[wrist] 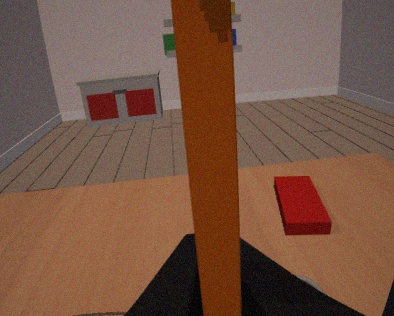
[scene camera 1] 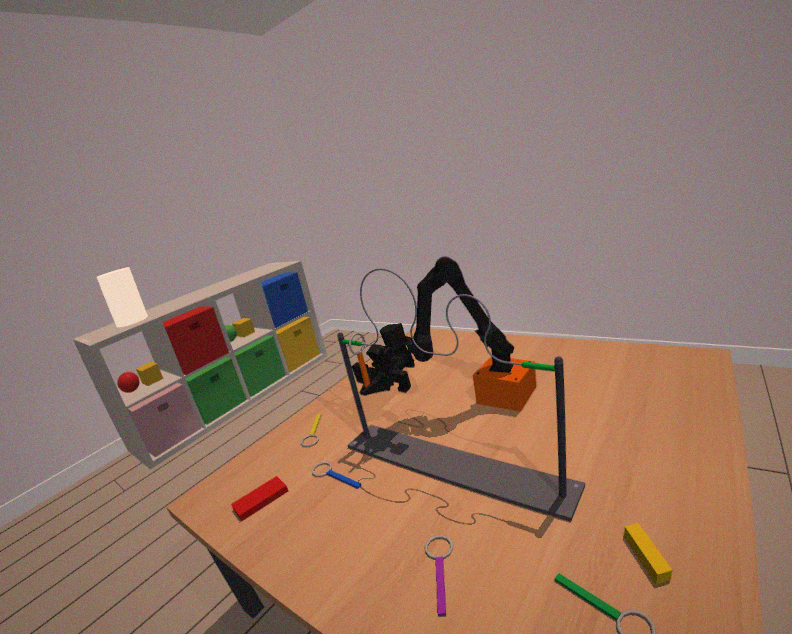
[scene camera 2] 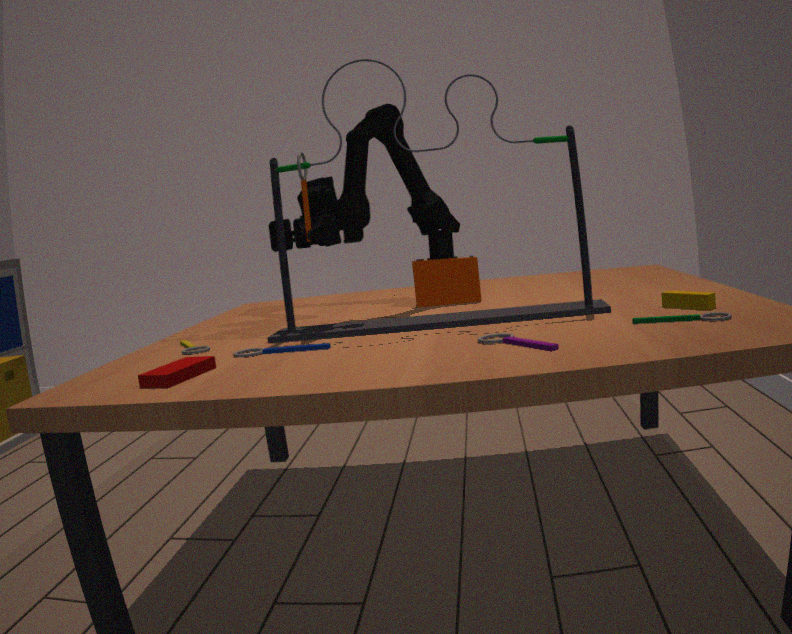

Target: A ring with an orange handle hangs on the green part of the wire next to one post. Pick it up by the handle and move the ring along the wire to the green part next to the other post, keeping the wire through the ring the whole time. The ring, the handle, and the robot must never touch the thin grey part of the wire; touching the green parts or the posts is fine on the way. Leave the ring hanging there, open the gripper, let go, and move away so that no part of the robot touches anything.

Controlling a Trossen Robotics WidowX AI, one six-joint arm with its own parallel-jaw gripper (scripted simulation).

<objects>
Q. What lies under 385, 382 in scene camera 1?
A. My gripper.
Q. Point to a red block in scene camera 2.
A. At 174, 373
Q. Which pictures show my gripper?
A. The wrist view, scene camera 1 and scene camera 2: all of them.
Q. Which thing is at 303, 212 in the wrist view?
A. A red block.
</objects>
